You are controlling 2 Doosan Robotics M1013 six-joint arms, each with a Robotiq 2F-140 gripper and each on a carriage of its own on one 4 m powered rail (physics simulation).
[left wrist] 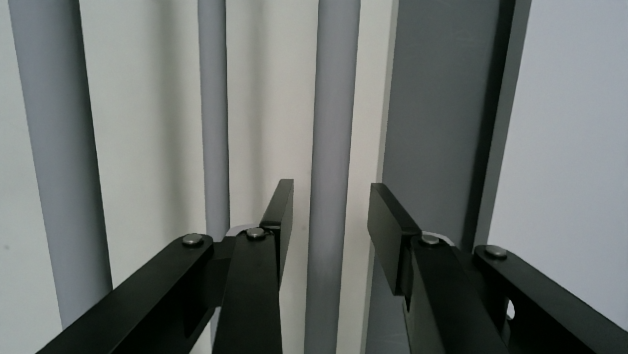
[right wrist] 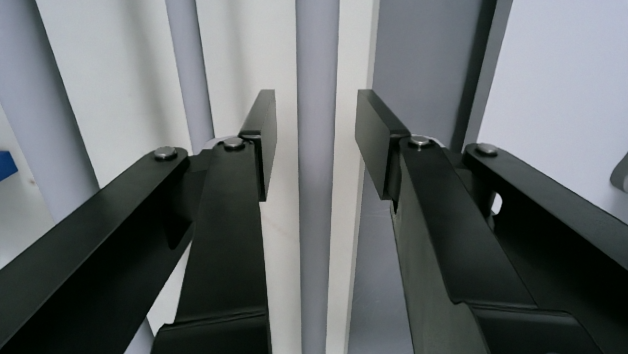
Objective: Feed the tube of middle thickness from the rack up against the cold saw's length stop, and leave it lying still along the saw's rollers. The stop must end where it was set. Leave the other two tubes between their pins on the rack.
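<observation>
Three grey tubes run parallel. The tube of middle thickness (left wrist: 334, 125) (right wrist: 315, 225) is the rightmost. The thin tube (left wrist: 214, 100) (right wrist: 190, 75) is left of it, and the thick tube (left wrist: 60, 125) (right wrist: 40, 100) lies farthest left. My left gripper (left wrist: 331, 203) is partly open, with the middle-thickness tube in line between its fingers and a gap on each side. My right gripper (right wrist: 316, 113) is likewise partly open over the same tube, with gaps on both sides. Neither gripper touches it in these views. The rack's pins, the saw's rollers and the length stop do not show.
A pale edge strip runs right of the middle-thickness tube. Beyond it are a dark grey band (left wrist: 440, 100) (right wrist: 425, 60) and a light plate (left wrist: 575, 150) (right wrist: 560, 90). A blue part (right wrist: 6, 165) shows at the right wrist view's left edge, and a grey rounded part (right wrist: 621, 172) at its right edge.
</observation>
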